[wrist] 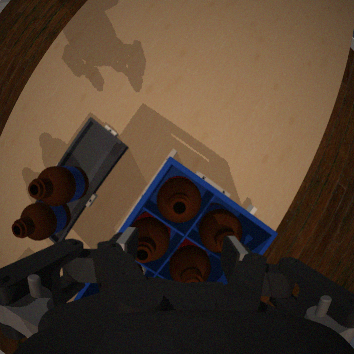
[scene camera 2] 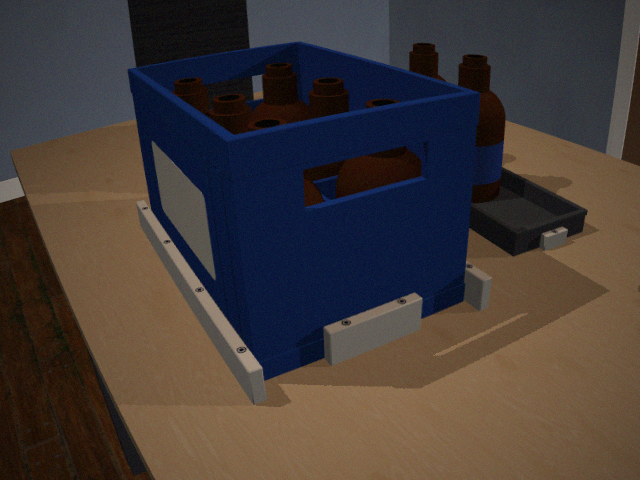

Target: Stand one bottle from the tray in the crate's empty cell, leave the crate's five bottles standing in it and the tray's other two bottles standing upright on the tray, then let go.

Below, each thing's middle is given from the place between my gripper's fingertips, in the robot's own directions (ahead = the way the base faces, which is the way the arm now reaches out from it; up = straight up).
The red-labelled bottle (scene camera 2: 363, 173) is 23 cm below my hand. Also, from my hand: blue-labelled bottle (scene camera 2: 474, 73) 23 cm below, 19 cm to the left, 12 cm behind; then short block (scene camera 2: 368, 330) 30 cm below, 6 cm ahead, 4 cm to the right.
